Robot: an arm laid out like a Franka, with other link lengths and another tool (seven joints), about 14 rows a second.
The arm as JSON. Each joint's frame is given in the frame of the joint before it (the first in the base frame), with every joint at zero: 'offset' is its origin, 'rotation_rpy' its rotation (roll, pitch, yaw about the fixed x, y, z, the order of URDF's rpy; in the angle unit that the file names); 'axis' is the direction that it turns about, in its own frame. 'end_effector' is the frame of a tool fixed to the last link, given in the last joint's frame.
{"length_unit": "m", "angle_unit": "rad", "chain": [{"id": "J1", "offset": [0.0, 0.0, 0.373], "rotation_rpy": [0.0, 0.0, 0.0], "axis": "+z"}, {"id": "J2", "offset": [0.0, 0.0, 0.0], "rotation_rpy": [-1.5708, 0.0, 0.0], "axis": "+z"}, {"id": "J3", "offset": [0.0, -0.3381, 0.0], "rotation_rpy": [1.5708, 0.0, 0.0], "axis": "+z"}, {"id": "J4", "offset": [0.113, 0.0, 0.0], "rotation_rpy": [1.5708, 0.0, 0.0], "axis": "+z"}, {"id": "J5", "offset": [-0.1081, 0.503, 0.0], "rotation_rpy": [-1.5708, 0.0, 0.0], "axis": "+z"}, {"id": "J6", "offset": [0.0, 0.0, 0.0], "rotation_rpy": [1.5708, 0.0, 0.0], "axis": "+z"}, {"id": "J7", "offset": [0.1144, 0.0, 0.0], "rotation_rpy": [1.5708, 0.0, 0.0], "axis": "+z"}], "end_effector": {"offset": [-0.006, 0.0, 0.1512], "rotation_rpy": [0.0, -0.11, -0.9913]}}
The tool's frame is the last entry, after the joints.
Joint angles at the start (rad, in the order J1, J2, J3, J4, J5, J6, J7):
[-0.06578, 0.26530, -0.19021, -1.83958, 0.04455, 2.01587, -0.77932]
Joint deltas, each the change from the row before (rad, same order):
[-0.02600, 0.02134, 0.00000, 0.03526, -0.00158, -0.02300, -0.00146]
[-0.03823, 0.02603, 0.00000, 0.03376, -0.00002, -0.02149, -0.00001]
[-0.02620, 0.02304, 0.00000, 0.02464, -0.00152, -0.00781, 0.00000]
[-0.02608, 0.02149, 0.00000, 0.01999, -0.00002, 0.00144, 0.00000]
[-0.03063, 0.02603, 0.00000, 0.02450, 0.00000, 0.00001, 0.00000]
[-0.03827, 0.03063, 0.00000, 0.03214, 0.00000, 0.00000, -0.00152]
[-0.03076, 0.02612, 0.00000, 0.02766, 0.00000, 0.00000, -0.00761]
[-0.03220, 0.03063, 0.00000, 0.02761, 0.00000, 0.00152, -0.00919]
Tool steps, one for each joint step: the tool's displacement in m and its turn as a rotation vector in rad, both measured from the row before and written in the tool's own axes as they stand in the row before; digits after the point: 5 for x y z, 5 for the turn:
[-0.02064, 0.00304, -0.00007, 0.01182, -0.00100, 0.02130]
[-0.02952, 0.00084, 0.00568, 0.01781, 0.00188, 0.03500]
[-0.02045, 0.00227, 0.00646, 0.00945, -0.00146, 0.02357]
[-0.02038, 0.00235, 0.00731, 0.00333, -0.00100, 0.02481]
[-0.02395, 0.00262, 0.00907, 0.00544, -0.00094, 0.02882]
[-0.03037, 0.00323, 0.00933, 0.00343, -0.00139, 0.03464]
[-0.02453, 0.00300, 0.00796, 0.00190, -0.00144, 0.02128]
[-0.02536, 0.00275, 0.01205, 0.00510, -0.00144, 0.02052]

